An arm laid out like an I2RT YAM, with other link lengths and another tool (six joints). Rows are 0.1 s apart.
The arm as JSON. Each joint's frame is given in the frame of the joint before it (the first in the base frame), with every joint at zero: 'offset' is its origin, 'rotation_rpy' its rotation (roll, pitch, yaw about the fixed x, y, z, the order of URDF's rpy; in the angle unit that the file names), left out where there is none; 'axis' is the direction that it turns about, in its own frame. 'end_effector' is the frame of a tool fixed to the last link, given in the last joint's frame.
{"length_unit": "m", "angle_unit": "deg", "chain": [
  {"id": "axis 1", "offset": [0.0, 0.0, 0.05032], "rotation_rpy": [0.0, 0.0, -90.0], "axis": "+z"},
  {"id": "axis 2", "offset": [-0.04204, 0.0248, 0.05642], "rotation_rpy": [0.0, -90.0, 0.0], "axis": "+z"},
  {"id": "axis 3", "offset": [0.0, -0.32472, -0.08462], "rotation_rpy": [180.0, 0.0, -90.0], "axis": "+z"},
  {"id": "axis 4", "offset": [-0.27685, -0.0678, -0.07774], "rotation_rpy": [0.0, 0.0, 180.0], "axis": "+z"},
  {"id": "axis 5", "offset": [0.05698, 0.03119, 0.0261], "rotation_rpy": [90.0, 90.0, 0.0], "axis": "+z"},
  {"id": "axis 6", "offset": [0.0, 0.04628, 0.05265], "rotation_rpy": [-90.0, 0.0, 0.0], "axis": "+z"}
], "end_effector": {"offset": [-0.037, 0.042, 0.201], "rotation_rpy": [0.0, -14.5, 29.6]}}
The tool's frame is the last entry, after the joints.
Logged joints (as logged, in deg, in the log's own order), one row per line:
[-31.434, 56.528, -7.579, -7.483, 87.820, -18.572]
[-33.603, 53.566, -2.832, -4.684, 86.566, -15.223]
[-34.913, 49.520, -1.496, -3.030, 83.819, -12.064]
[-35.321, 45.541, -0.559, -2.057, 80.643, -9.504]
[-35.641, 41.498, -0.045, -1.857, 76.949, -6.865]
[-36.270, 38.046, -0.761, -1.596, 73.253, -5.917]
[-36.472, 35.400, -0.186, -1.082, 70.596, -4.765]
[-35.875, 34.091, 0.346, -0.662, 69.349, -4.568]
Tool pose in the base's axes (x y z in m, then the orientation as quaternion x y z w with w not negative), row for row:
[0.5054, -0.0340, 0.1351, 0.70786, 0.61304, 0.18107, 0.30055]
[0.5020, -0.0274, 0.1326, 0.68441, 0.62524, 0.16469, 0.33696]
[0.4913, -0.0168, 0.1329, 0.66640, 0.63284, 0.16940, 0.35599]
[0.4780, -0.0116, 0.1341, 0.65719, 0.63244, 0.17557, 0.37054]
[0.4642, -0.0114, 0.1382, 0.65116, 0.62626, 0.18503, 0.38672]
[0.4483, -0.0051, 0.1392, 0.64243, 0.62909, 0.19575, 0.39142]
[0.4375, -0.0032, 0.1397, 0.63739, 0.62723, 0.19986, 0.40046]
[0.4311, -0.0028, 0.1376, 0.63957, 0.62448, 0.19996, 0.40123]
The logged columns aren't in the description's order. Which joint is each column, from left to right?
Columns, left to right: axis 6, axis 3, axis 5, axis 1, axis 2, axis 4.
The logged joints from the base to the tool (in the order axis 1, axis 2, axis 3, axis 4, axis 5, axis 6), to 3 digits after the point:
[-7.483, 87.820, 56.528, -18.572, -7.579, -31.434]
[-4.684, 86.566, 53.566, -15.223, -2.832, -33.603]
[-3.030, 83.819, 49.520, -12.064, -1.496, -34.913]
[-2.057, 80.643, 45.541, -9.504, -0.559, -35.321]
[-1.857, 76.949, 41.498, -6.865, -0.045, -35.641]
[-1.596, 73.253, 38.046, -5.917, -0.761, -36.270]
[-1.082, 70.596, 35.400, -4.765, -0.186, -36.472]
[-0.662, 69.349, 34.091, -4.568, 0.346, -35.875]

